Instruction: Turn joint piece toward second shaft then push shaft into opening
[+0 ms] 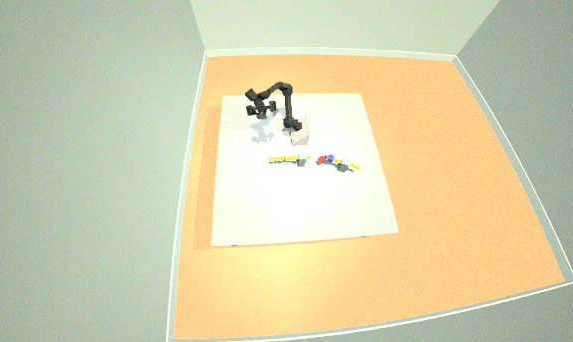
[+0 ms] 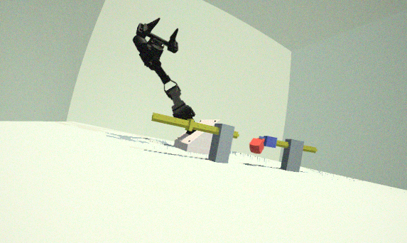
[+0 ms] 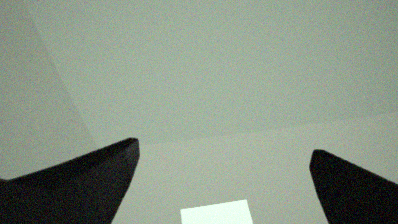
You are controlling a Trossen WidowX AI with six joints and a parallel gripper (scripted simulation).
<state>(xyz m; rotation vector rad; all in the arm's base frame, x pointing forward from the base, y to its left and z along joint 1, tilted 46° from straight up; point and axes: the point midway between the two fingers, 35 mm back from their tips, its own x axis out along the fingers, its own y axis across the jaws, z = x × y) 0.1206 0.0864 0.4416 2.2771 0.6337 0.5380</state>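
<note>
My gripper tip is now 41 cm to the right of the red joint piece, 39 cm above it and 10 cm short of it.
</note>
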